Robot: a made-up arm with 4 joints.
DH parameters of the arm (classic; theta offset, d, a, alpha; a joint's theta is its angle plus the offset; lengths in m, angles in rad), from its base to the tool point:
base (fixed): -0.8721 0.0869 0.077 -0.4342
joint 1: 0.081 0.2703 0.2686 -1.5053
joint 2: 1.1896 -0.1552 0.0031 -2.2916
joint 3: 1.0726 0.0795 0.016 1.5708
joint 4: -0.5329 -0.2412 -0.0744 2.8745
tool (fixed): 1.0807 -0.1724 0 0
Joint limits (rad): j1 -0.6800..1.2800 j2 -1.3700..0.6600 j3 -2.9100..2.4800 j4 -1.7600..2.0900
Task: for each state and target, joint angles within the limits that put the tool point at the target. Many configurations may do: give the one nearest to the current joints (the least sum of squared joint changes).
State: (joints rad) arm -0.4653 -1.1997 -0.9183 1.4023
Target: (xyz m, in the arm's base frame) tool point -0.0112 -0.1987 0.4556
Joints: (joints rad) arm -0.5647 -0.9572 -0.6771 1.5856
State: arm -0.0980 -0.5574 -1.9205 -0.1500
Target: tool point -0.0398 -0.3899 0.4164
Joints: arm -0.4309 -1.2477 -1.9933 0.0282
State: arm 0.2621 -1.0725 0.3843 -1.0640
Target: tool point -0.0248 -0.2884 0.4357
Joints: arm -0.2507 -0.7567 0.4774 -1.2691
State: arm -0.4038 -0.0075 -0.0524 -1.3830
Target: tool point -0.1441 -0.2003 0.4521
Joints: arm -0.6677 -0.4170 0.0523 -0.9137
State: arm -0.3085 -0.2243 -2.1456 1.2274
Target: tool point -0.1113 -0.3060 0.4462
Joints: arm -0.6800 -0.6225 -2.2935 0.7855
